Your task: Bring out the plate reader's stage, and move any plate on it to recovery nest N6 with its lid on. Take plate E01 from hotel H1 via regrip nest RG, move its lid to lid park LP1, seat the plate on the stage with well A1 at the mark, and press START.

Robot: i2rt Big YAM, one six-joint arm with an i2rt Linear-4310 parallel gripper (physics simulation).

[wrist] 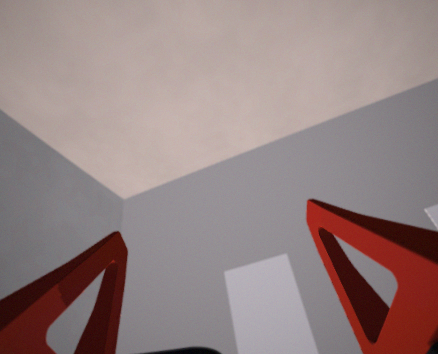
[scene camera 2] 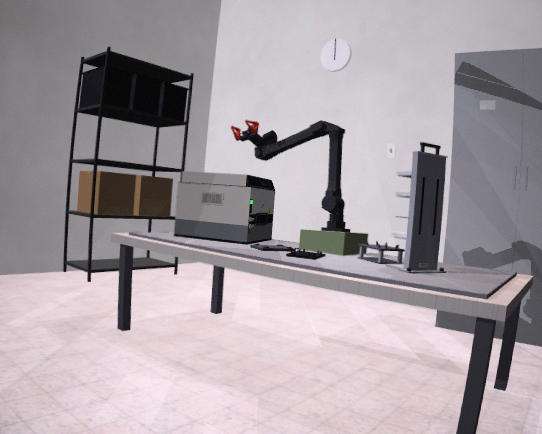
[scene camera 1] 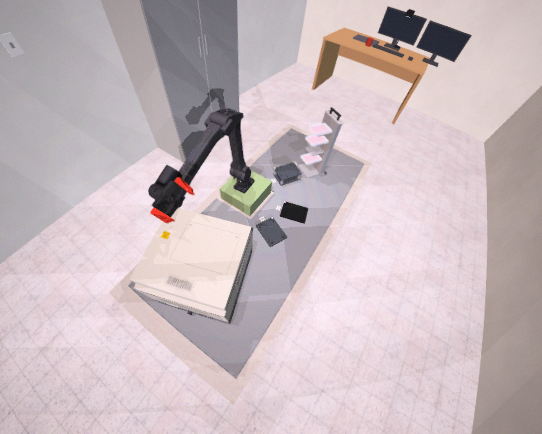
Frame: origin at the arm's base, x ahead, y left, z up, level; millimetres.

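Seen in the pictures: gripper, fingertip midpoint: (wrist: 214, 226) (scene camera 2: 238, 123) (scene camera 1: 183, 206); arm's base, origin of the base link: (scene camera 2: 335, 231) (scene camera 1: 244, 184).
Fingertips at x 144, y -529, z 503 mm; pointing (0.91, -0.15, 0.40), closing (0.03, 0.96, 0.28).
Observation:
Pixels of each thing's top centre, then the offset from my fingertips to it. Level surfaces: height alone.
- plate reader, middle of its top: (scene camera 1: 194, 250) (scene camera 2: 230, 175) 30 mm right, 5 mm back, 270 mm down
- raised dark nest, middle of its top: (scene camera 2: 381, 242) (scene camera 1: 288, 169) 825 mm left, 22 mm ahead, 519 mm down
- grey mat, its level: 593 mm down
My gripper (scene camera 1: 173, 201) (scene camera 2: 244, 128) (wrist: 214, 226) is open and empty, raised high above the rear of the plate reader, its fingers facing wall and ceiling in the wrist view. The plate reader (scene camera 1: 200, 255) (scene camera 2: 215, 205) is a big pale box; a green light shows on its side in scene camera 2. No stage shows outside it. The hotel (scene camera 1: 332, 140) (scene camera 2: 426, 215) is a grey upright tower whose shelves hold several pink plates. A raised dark nest (scene camera 1: 287, 173) (scene camera 2: 381, 251) stands beside it. Two low dark holders, one black (scene camera 1: 294, 212) (scene camera 2: 306, 254) and one grey (scene camera 1: 271, 231) (scene camera 2: 271, 247), lie between; their labels are unreadable.
The arm stands on a green block (scene camera 1: 245, 196) (scene camera 2: 330, 242) between reader and hotel. A grey mat (scene camera 1: 300, 250) covers most of the table (scene camera 2: 300, 280). A shelf rack (scene camera 2: 95, 160) stands behind the reader, and a grey cabinet (scene camera 1: 192, 60) (scene camera 2: 492, 200) stands near the wall.

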